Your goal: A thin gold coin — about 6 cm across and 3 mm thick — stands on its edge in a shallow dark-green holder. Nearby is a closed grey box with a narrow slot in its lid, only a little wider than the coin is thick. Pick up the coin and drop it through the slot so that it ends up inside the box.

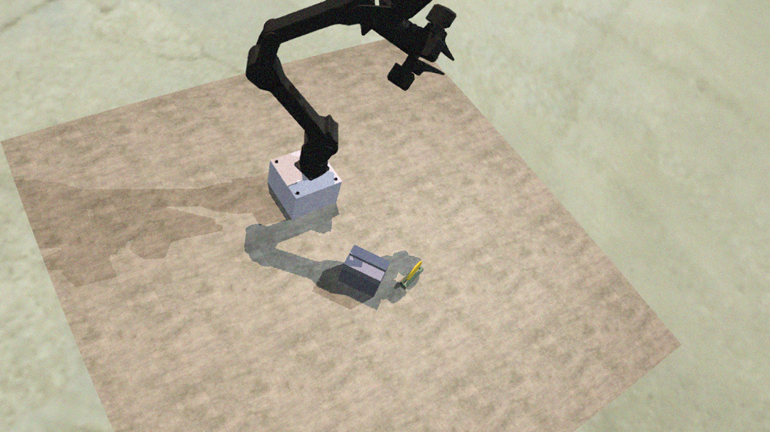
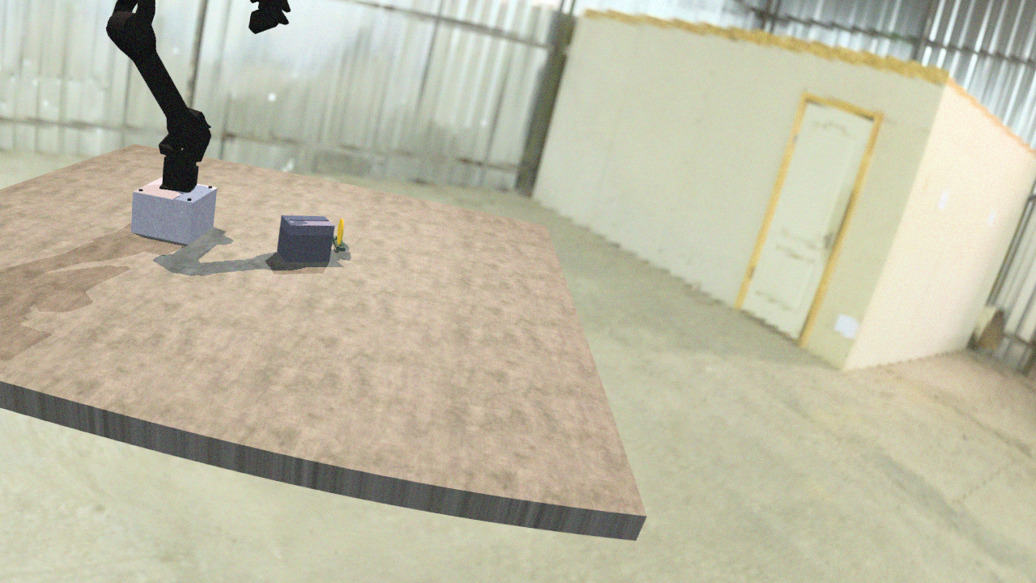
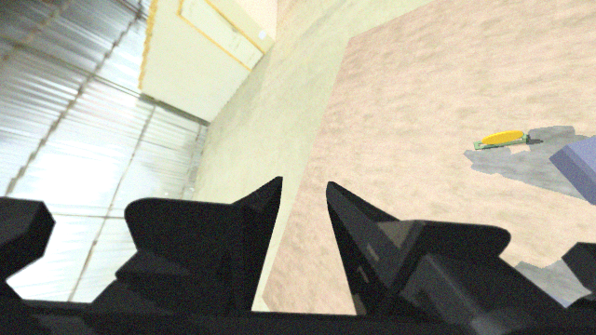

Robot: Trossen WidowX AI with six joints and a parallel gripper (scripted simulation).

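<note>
Now: gripper tip 200 mm short of the gold coin, 150 mm to the left of it and 420 mm above it.
</note>
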